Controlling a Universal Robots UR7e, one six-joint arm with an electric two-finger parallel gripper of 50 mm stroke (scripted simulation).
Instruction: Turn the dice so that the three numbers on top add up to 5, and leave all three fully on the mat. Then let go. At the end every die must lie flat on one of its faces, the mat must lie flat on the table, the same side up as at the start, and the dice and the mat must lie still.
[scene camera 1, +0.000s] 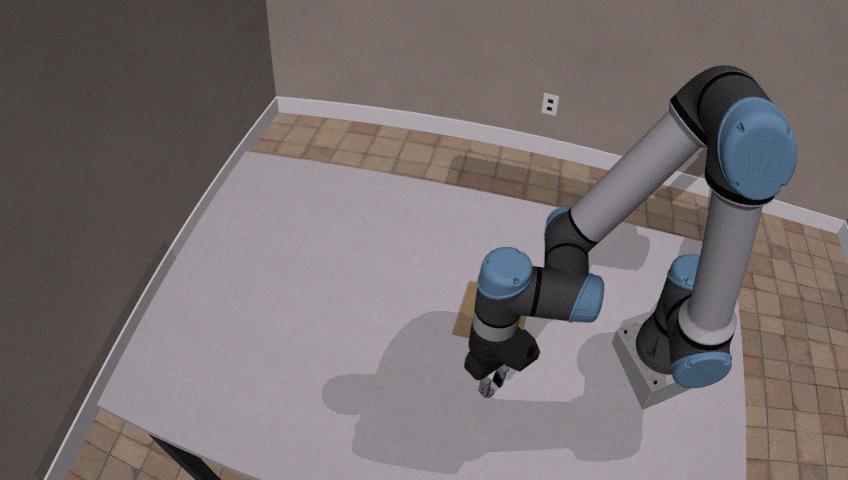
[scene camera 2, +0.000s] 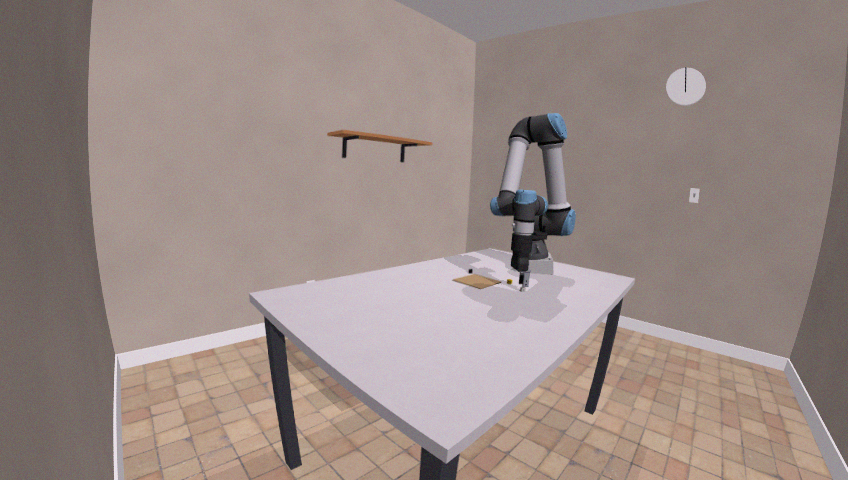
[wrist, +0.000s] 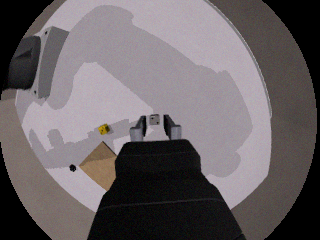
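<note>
There is a mat (scene camera 1: 462, 327) in sight, and I find the same mat (wrist: 99, 165) in the wrist view. As for myself, I see my gripper (scene camera 1: 490, 388), which scene camera 2 shows too, with the gripper (scene camera 2: 523, 285) in its picture. The wrist view also has my gripper (wrist: 154, 121).
</note>
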